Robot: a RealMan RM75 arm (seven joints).
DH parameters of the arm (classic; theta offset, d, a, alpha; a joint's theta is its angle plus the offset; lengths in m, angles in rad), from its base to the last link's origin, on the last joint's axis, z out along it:
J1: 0 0.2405 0 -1.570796
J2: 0 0 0 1.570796
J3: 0 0.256 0 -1.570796
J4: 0 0 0 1.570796
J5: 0 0.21 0 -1.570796
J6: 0 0 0 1.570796
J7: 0 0.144 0 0
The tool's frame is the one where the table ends.
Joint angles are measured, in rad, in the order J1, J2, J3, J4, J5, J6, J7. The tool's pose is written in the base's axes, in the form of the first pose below.
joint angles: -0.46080, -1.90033, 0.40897, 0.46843, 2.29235, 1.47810, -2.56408
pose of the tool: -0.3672 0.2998 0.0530; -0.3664 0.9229 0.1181; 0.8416 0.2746 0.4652; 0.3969 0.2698 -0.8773
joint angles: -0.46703, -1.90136, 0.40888, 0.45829, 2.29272, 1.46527, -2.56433
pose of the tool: -0.3666 0.3019 0.0507; -0.3693 0.9220 0.1162; 0.8397 0.2775 0.4667; 0.3981 0.2699 -0.8767
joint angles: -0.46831, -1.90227, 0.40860, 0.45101, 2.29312, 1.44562, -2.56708
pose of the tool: -0.3683 0.3030 0.0492; -0.3775 0.9201 0.1049; 0.8324 0.2875 0.4738; 0.4058 0.2662 -0.8743
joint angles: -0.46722, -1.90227, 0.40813, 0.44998, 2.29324, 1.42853, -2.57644
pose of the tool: -0.3707 0.3038 0.0495; -0.3892 0.9166 0.0909; 0.8222 0.3012 0.4830; 0.4153 0.2627 -0.8709
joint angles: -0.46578, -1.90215, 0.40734, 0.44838, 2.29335, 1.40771, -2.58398
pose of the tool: -0.3736 0.3047 0.0499; -0.4000 0.9135 0.0739; 0.8104 0.3149 0.4940; 0.4280 0.2575 -0.8663
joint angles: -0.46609, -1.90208, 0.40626, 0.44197, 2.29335, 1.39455, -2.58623
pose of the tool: -0.3751 0.3051 0.0491; -0.4071 0.9110 0.0664; 0.8042 0.3231 0.4988; 0.4330 0.2565 -0.8642
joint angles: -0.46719, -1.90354, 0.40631, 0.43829, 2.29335, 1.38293, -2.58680
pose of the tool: -0.3758 0.3058 0.0479; -0.4102 0.9100 0.0602; 0.8002 0.3275 0.5025; 0.4376 0.2543 -0.8625
